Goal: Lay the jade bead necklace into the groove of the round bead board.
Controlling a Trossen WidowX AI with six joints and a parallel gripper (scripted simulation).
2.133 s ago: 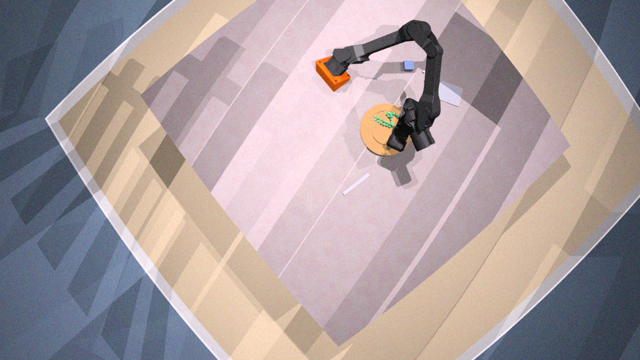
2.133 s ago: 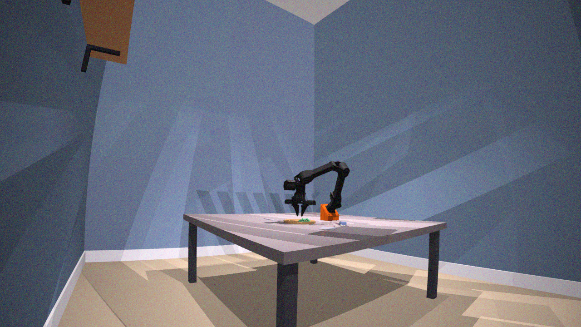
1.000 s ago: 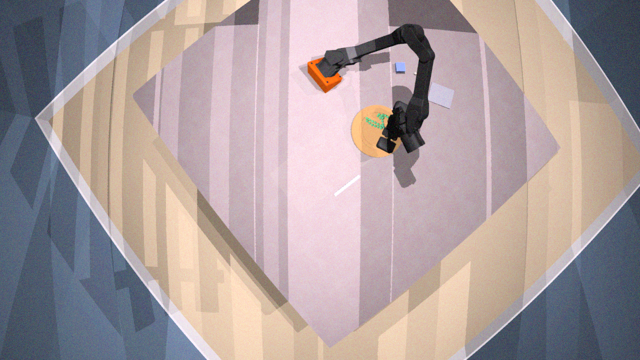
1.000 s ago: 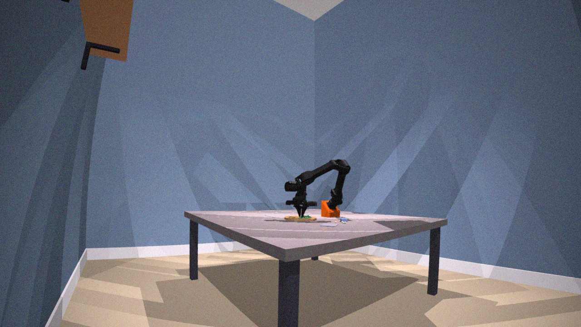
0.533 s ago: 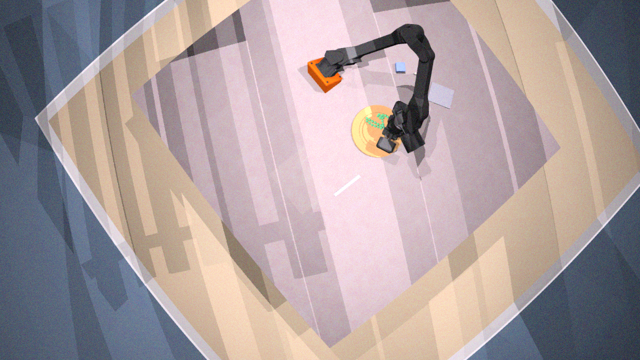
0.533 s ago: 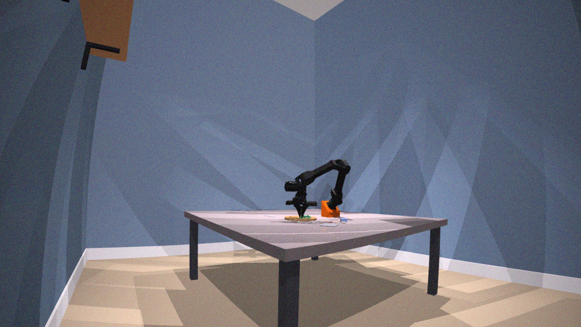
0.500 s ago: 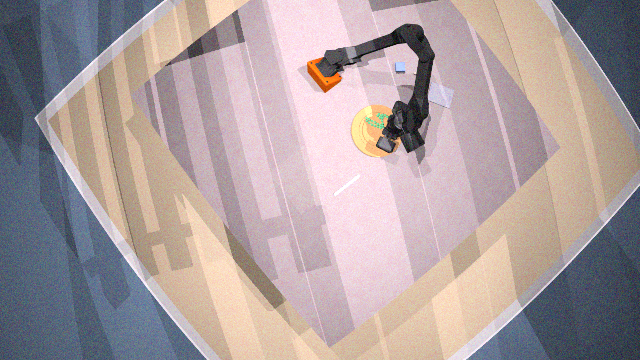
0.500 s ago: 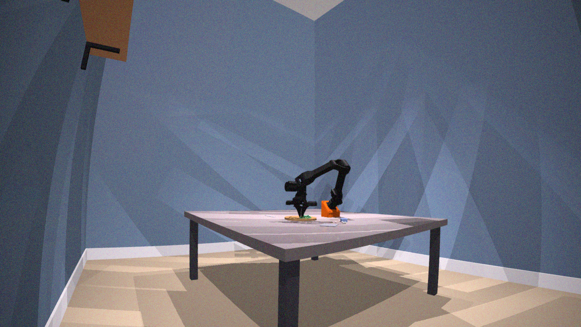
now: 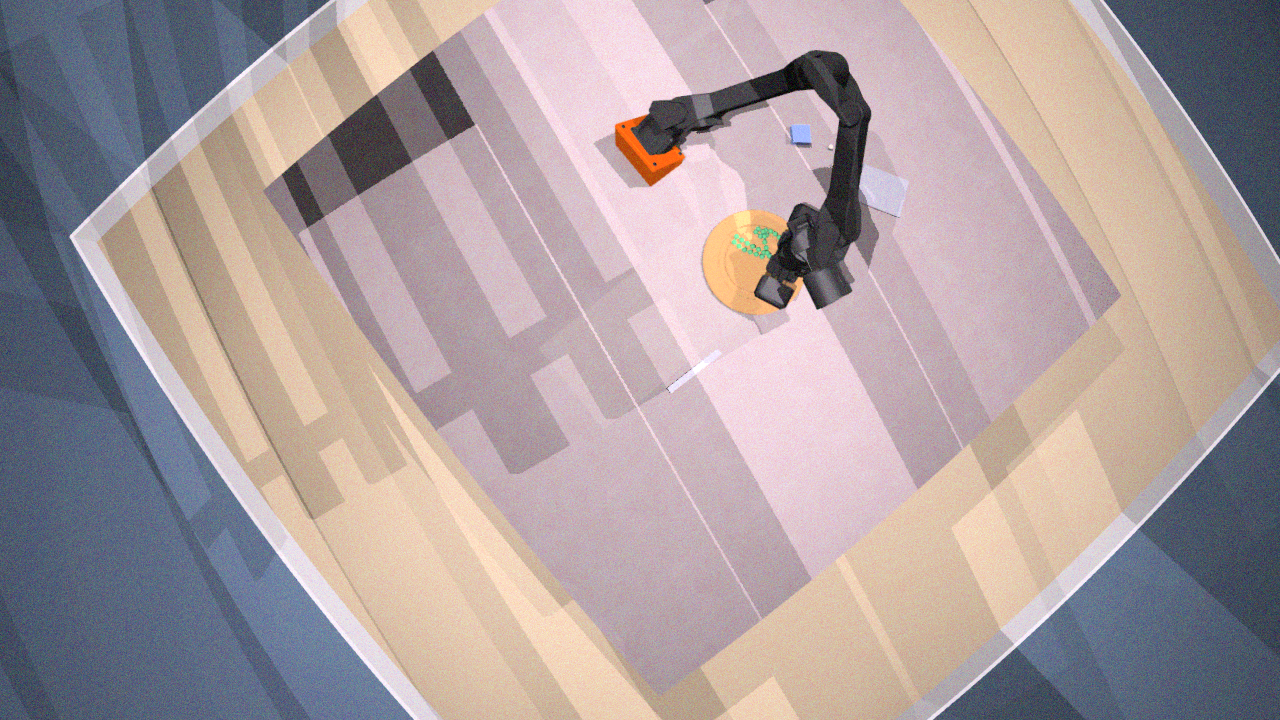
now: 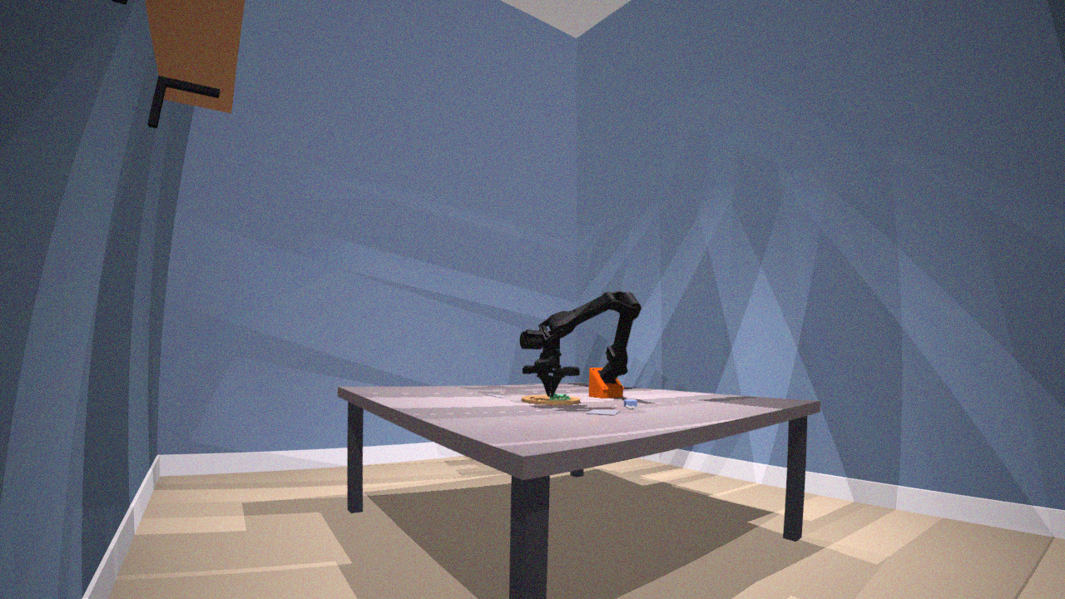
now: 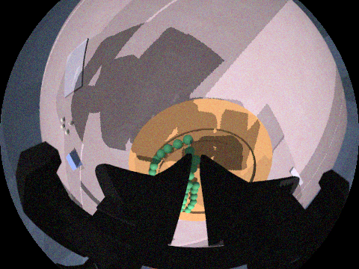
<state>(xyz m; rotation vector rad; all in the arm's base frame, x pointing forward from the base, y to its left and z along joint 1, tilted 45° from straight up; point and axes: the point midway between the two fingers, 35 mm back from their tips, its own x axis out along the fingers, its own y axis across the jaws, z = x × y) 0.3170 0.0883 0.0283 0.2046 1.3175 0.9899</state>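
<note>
Right now my gripper tip is 3 cm past the round tan bead board, 4 cm to the left of it and 1 cm above it. From my gripper tip the other things lie so: white strip: 8 cm ahead, 25 cm to the right, 2 cm below; then pale square sheet: 27 cm to the left, 2 cm below; then blue cube: 19 cm behind, 19 cm to the left, 1 cm below.
</note>
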